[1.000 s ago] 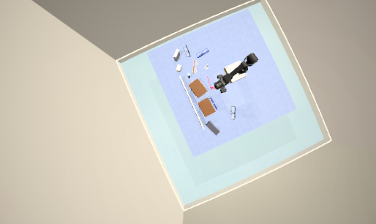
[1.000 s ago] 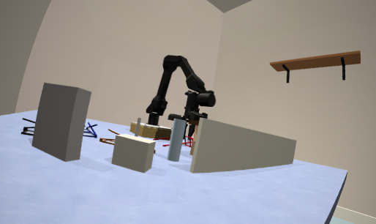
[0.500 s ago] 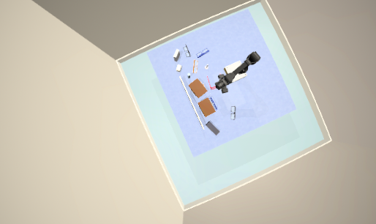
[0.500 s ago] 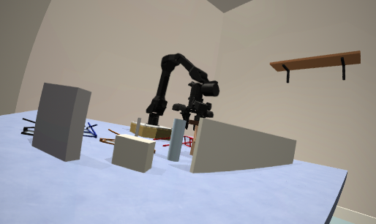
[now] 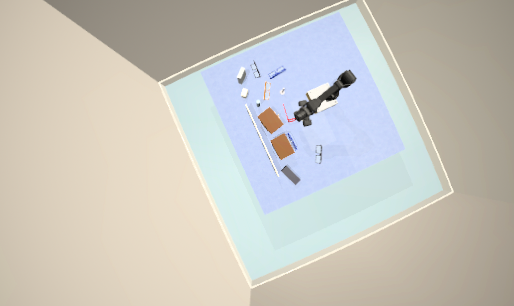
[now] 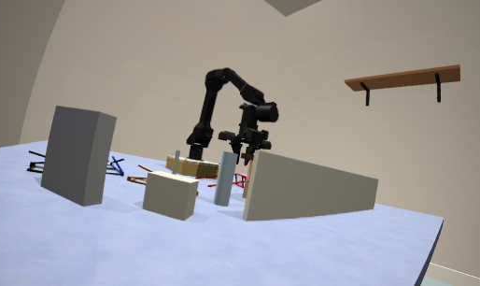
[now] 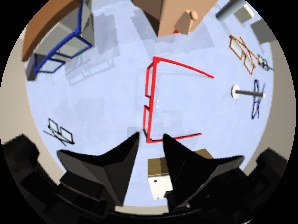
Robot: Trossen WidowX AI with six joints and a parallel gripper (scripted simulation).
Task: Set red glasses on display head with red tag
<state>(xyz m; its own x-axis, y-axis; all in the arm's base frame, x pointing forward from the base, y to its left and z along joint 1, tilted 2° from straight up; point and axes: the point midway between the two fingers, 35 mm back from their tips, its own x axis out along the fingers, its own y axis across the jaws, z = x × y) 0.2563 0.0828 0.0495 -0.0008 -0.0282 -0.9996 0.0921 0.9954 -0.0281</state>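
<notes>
My gripper tip is now 22 cm short of the tan display head, 5 cm to the left of it and 2 cm above it. The rest, counted from my gripper tip: tall grey block (46 cm to the right, 35 cm ahead, 2 cm below); then beige box (37 cm ahead, 32 cm to the right, 5 cm below); then long beige wall (35 cm ahead, 9 cm to the left, 2 cm below).
</notes>
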